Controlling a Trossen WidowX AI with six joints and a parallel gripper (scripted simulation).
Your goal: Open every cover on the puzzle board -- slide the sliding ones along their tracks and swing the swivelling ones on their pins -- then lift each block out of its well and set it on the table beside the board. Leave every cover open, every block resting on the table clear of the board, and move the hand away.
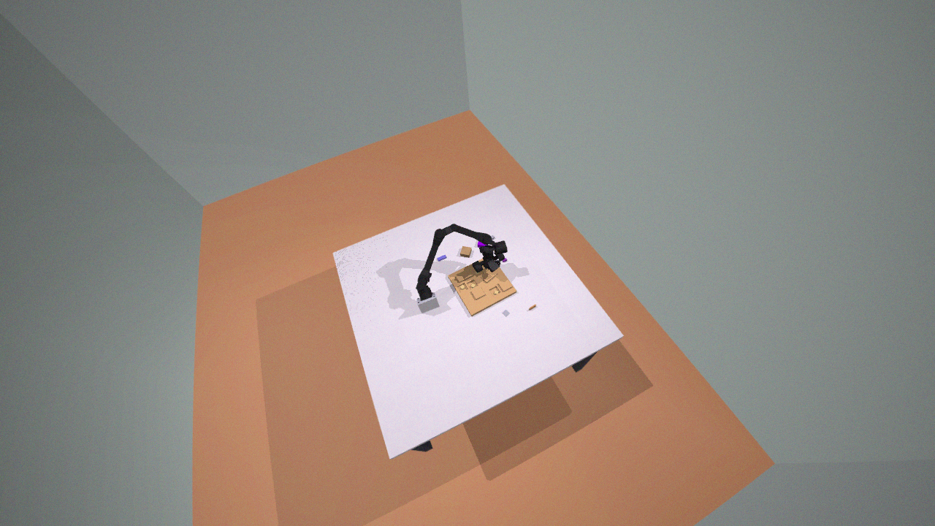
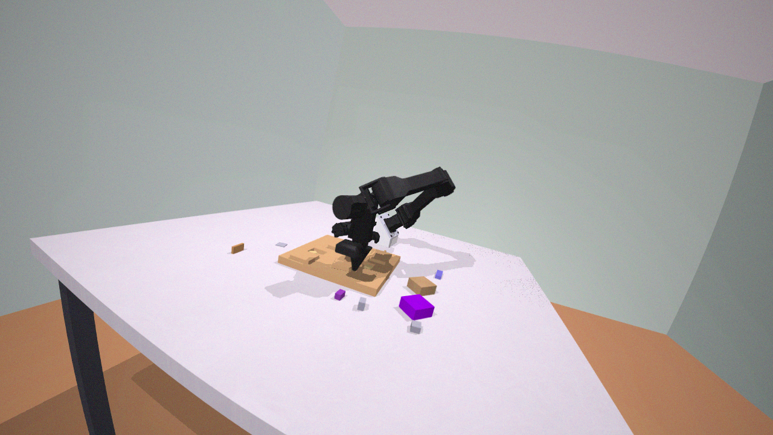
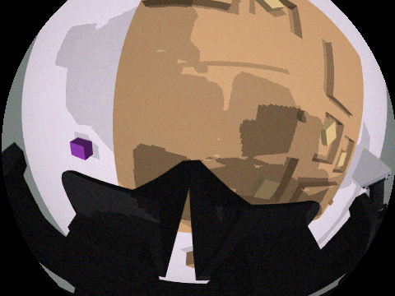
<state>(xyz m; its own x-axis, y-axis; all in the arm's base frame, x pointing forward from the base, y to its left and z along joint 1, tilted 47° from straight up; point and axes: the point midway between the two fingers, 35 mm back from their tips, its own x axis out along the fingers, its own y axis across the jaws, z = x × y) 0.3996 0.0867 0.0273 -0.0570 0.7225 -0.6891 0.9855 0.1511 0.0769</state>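
The small purple cube is 12 cm ahead of my gripper tip, 3 cm to the left of it and 2 cm below it. From my gripper tip the other things lie so: large purple block (4 cm ahead, 20 cm to the left, 1 cm below); grey tile (1 cm behind, 29 cm to the right, 2 cm below); brown box (9 cm behind, 18 cm to the left, 1 cm below).
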